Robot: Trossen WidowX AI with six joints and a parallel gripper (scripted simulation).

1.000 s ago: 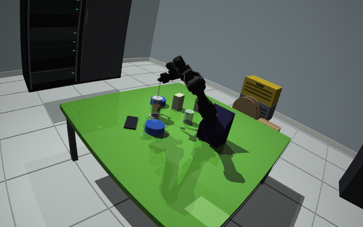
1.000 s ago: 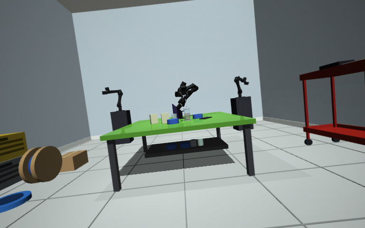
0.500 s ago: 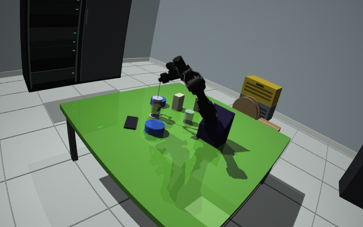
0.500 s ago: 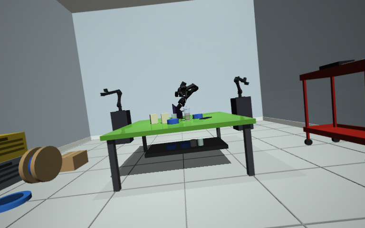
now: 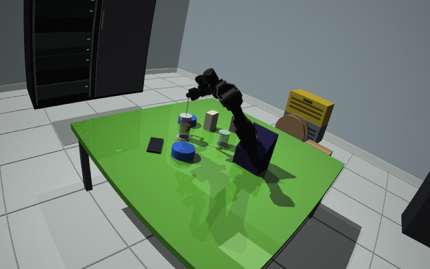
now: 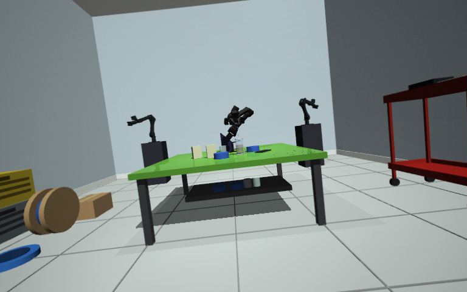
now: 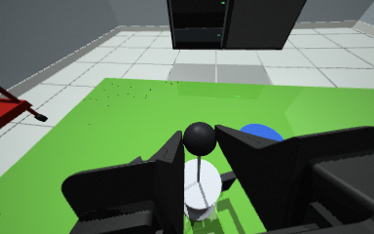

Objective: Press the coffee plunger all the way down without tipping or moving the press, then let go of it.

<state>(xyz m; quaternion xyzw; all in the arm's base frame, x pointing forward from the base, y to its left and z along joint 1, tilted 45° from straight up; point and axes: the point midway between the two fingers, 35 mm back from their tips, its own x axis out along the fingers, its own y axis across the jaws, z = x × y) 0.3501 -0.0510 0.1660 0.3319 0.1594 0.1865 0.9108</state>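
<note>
My gripper tip is now 13 cm above the coffee press and 2 cm to the left of it. Round my gripper tip: black flat pad 25 cm below, 20 cm to the left.
</note>
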